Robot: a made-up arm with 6 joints. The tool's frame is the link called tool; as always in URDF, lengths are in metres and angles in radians. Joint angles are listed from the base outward. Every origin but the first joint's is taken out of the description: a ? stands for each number. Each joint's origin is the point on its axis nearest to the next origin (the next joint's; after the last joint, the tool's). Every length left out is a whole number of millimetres.
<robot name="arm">
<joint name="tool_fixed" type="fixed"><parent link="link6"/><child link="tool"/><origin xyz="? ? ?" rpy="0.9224 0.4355 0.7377"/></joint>
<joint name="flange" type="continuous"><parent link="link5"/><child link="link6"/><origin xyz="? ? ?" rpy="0 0 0"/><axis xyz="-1 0 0"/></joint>
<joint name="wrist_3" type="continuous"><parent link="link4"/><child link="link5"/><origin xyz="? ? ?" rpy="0 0 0"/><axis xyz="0 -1 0"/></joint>
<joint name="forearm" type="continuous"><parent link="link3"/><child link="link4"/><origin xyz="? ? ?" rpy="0 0 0"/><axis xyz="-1 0 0"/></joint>
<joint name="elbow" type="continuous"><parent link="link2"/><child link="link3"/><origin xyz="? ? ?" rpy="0 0 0"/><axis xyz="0 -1 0"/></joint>
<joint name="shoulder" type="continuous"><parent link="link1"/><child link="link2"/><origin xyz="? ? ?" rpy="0 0 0"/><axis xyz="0 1 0"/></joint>
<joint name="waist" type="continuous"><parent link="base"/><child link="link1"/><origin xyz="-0.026 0.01 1.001" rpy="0 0 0"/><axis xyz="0 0 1"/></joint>
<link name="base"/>
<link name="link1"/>
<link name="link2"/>
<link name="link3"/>
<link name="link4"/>
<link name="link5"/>
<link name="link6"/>
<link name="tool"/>
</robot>
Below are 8 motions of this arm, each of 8 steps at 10 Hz.
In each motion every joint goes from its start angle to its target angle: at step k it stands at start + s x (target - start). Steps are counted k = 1, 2, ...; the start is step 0. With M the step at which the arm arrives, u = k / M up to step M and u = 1 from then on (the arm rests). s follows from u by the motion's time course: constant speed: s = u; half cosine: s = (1 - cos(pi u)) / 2; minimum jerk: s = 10 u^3 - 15 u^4 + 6 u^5.
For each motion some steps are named. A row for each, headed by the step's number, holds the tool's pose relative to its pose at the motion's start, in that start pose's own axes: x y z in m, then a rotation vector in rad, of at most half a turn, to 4 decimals.
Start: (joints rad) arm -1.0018 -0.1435 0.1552 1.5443 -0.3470 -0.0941
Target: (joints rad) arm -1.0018 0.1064 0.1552 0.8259 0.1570 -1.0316
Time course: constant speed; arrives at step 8
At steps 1, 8:
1: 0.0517 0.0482 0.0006 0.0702 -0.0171 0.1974
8: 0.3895 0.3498 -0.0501 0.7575 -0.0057 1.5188

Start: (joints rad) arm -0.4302 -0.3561 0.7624 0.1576 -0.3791 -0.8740
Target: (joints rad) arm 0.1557 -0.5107 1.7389 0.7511 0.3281 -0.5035
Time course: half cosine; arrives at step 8
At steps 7, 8:
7: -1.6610 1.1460 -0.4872 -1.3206 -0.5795 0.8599
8: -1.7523 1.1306 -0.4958 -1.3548 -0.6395 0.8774

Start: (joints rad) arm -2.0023 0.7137 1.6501 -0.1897 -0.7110 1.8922
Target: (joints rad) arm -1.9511 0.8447 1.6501 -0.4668 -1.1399 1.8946
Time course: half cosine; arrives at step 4
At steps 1, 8:
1: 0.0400 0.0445 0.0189 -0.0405 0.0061 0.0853
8: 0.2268 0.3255 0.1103 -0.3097 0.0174 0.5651

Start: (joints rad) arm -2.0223 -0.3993 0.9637 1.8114 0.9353 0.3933
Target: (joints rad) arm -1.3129 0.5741 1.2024 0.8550 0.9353 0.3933
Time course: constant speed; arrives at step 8
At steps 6, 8:
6: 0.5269 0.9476 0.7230 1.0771 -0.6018 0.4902
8: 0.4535 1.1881 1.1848 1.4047 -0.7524 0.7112

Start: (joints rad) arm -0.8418 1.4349 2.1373 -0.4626 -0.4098 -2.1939
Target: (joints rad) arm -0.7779 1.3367 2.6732 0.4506 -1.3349 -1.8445
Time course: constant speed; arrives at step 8
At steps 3, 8:
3: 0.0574 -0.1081 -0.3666 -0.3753 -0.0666 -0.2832
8: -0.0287 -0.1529 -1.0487 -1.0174 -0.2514 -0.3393

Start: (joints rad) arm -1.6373 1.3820 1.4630 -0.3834 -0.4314 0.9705
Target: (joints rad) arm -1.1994 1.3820 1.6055 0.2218 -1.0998 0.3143
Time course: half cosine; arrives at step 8
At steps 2, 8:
2: 0.0444 0.1717 0.0072 -0.0183 0.0968 0.0263
8: 0.1570 1.0913 -0.1542 0.1136 0.5112 -0.0757

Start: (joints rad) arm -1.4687 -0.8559 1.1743 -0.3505 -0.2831 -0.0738
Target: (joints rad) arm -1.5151 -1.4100 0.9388 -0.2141 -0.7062 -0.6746
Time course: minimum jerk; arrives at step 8
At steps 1, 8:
1: -0.0054 0.0140 -0.0024 0.0052 0.0012 0.0042
8: -0.3999 0.7737 -0.3234 0.3500 0.0001 0.2193

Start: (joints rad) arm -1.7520 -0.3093 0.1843 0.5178 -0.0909 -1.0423
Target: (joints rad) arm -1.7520 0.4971 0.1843 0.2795 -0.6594 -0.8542
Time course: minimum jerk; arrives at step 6
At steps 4, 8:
4: 0.2512 -1.4258 -0.1730 0.7679 0.0908 -0.7461
8: 0.2034 -1.7703 -0.3383 0.9703 0.1360 -0.9498

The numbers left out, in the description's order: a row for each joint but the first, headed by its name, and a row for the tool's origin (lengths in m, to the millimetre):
tool: 0 -0.016 0.03
flange: 0.22 0 0.022
wrist_3: 0 0.004 -0.022
forearm: 1.624 0 0.21
elbow: -0.01 0 0.834
shoulder: 0.145 -0.018 0

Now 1 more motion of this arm.
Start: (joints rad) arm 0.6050 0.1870 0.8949 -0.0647 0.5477 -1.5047
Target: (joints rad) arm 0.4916 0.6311 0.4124 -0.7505 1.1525 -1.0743
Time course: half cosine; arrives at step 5
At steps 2, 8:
2: -0.5993 -0.2651 0.0968 -0.0817 -0.2126 -0.0169
8: -1.8066 -0.3932 -0.1245 -0.4614 -0.7063 -0.2354

